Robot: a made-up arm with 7 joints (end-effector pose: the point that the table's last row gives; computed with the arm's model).
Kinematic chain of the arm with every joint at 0, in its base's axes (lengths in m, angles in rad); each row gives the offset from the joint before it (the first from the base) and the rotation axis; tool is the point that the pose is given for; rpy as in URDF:
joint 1: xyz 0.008 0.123 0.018 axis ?
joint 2: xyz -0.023 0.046 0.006 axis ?
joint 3: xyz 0.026 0 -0.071 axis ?
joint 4: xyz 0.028 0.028 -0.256 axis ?
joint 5: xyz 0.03 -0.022 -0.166 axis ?
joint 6: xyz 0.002 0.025 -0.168 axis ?
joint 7: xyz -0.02 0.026 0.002 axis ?
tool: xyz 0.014 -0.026 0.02 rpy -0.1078 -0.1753 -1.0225
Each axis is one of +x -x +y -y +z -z.
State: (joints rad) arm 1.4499 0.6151 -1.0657 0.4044 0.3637 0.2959 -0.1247
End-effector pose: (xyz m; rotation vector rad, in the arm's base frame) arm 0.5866 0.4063 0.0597 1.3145 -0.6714 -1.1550
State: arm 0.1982 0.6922 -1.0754 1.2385 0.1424 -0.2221 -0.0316
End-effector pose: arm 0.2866 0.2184 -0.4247 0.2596 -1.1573 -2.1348
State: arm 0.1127 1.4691 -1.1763 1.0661 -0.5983 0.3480 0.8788
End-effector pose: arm 0.2081 0.5533 -0.2763 -0.3801 1.3444 -2.1555
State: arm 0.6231 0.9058 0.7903 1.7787 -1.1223 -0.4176 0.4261
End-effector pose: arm 0.1280 0.4889 0.1960 2.5610 0.2326 -1.3153
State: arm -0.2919 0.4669 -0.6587 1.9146 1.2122 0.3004 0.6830
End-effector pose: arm 0.1835 0.1223 -0.3266 -1.4415 -1.6119 -0.8309
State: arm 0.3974 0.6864 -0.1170 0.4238 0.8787 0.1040 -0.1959
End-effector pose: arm 0.3487 0.5548 -0.3463 0.6710 -0.6329 -0.2764
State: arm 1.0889 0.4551 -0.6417 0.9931 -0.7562 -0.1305 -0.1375
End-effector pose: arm 0.5646 0.2233 0.0336 2.1367 -0.9898 -1.9197
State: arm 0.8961 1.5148 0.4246 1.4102 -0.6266 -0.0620 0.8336
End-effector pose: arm 0.0545 0.5009 0.3468 2.0486 0.0854 -1.4247
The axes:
joint 1: -y
joint 2: +x
joint 3: +z
joint 4: -y
joint 5: +z
joint 6: +y
joint 7: -x

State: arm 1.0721 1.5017 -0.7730 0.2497 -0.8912 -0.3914 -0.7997
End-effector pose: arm 0.1837 0.8057 0.0662 2.1862 0.7693 -1.5972
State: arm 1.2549 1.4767 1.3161 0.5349 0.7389 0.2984 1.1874
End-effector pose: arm -0.1210 0.7718 0.0546 -1.5028 2.5551 0.0771
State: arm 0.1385 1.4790 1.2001 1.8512 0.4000 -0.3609 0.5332
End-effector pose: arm 0.0525 0.4380 0.3223 -2.1738 1.0057 1.3696
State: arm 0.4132 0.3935 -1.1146 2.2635 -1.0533 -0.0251 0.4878
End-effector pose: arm 0.1829 0.0300 -0.0654 -1.0159 1.2425 1.8553
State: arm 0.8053 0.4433 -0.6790 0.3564 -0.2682 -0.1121 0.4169
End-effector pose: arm 0.5257 0.3630 -0.2614 0.5163 -0.5690 -2.0829
